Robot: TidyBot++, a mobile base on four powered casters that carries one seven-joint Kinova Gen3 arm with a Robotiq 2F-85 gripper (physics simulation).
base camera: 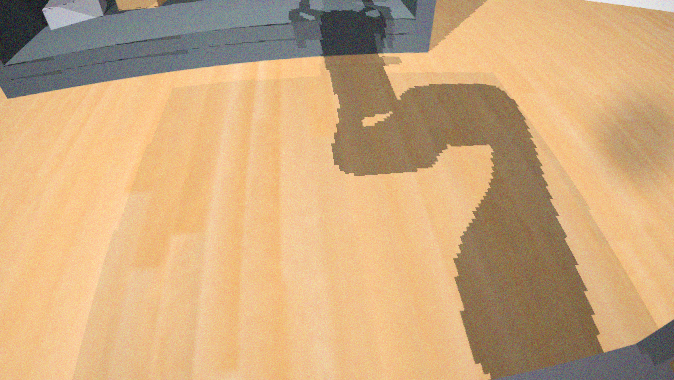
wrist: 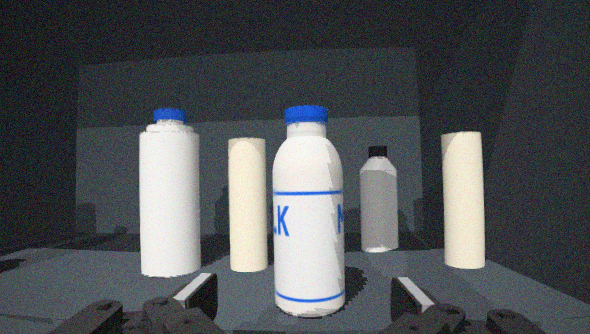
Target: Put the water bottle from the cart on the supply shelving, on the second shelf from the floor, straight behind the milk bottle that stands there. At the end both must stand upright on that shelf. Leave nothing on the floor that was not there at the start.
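Places are measured from the arm's base along level axes (x down, y back, z left), in metres.
Pixels of known places: gripper, fingertip midpoint: (wrist: 303, 295).
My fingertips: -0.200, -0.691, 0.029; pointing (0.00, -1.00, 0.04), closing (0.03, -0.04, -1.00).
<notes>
Behind a point stands the place of what it marks, as x, y, z.
The milk bottle (wrist: 308, 170) {-0.265, -0.803, 0.029}, white with a blue cap and blue lettering, stands upright near the front of a dark grey shelf board of the supply shelving (wrist: 110, 292) {-0.137, -0.846, 0.251} (base camera: 220, 52) {0.368, -0.778, 0.153}. My gripper (wrist: 303, 295) {-0.200, -0.691, 0.029} is open and empty. Its fingertips are apart on either side of the milk bottle's lower part in the wrist view, and the bottle is a little ahead of them, not gripped. No bottle that I can clearly identify as the water bottle shows; the area straight behind the milk bottle is mostly hidden by it.
On the same board, a white blue-capped container (wrist: 170, 200) {-0.234, -0.910, 0.209} and a cream cylinder (wrist: 248, 205) {-0.225, -0.941, 0.115} stand left. A grey black-capped bottle (wrist: 378, 210) {-0.205, -1.049, -0.073} and another cream cylinder (wrist: 464, 200) {-0.226, -0.944, -0.167} stand right. In the base view, a pale box (base camera: 75, 12) {0.296, -0.945, 0.518} and an orange box (base camera: 140, 4) {0.310, -0.968, 0.364} sit on the bottom shelf.
</notes>
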